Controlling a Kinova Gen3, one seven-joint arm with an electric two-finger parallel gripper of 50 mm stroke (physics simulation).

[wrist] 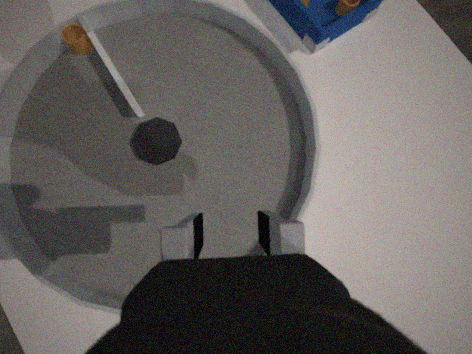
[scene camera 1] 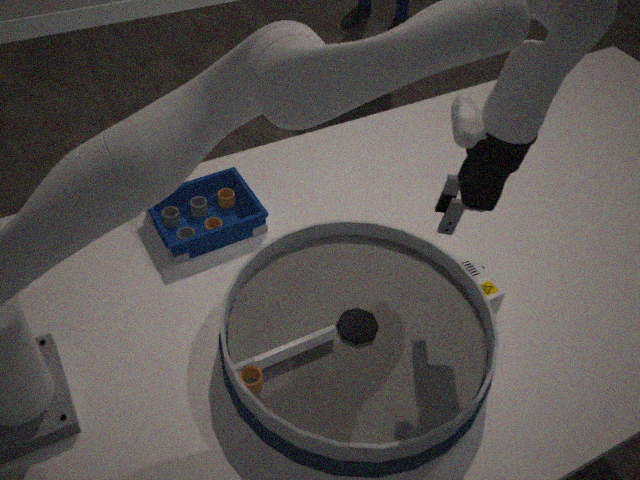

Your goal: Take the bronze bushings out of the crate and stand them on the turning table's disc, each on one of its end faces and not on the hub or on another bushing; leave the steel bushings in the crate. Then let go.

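Seen in the pictures: gripper, fingertip midpoint: [wrist: 230,227] [scene camera 1: 443,221]; arm's base, origin of the base link: [scene camera 1: 19,395].
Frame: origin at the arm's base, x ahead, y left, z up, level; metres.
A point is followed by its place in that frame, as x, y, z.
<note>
My gripper [scene camera 1: 448,222] {0.623, -0.120, 0.172} [wrist: 230,227] {0.623, -0.120, 0.172} is open and empty, high above the far right side of the turning table. The turning table's disc [scene camera 1: 305,289] {0.443, -0.033, 0.020} [wrist: 235,100] {0.487, -0.016, 0.020} has a dark hub [scene camera 1: 357,326] {0.476, -0.140, 0.028} [wrist: 156,141] {0.480, -0.138, 0.028} at its middle. One bronze bushing [scene camera 1: 251,379] [wrist: 76,39] {0.278, -0.154, 0.023} stands on the disc near the rim, beside a pale bar. In the blue crate [scene camera 1: 227,242] {0.388, 0.162, -0.025} [wrist: 320,32] {0.465, 0.160, 0.016} are two bronze bushings, one at the back [scene camera 1: 226,198] {0.427, 0.249, -0.003} and one nearer the front [scene camera 1: 213,223] {0.382, 0.211, -0.016}. Three steel bushings [scene camera 1: 198,206] {0.370, 0.252, -0.002} [scene camera 1: 170,216] {0.321, 0.274, -0.025} [scene camera 1: 186,233] {0.329, 0.210, -0.017} are also in the crate. The wrist view cuts off most of the crate.
The pale bar [scene camera 1: 289,348] {0.358, -0.137, 0.046} [wrist: 115,75] {0.382, -0.134, 0.048} runs from the hub to the rim. A raised rim [scene camera 1: 356,229] {0.584, 0.037, 0.032} [wrist: 302,150] {0.599, 0.018, 0.020} surrounds the disc. A white box with a yellow warning label [scene camera 1: 489,287] {0.713, -0.174, 0.026} sits beyond the rim. The arm's base plate [scene camera 1: 64,397] {0.053, -0.031, -0.003} is at the left.
</note>
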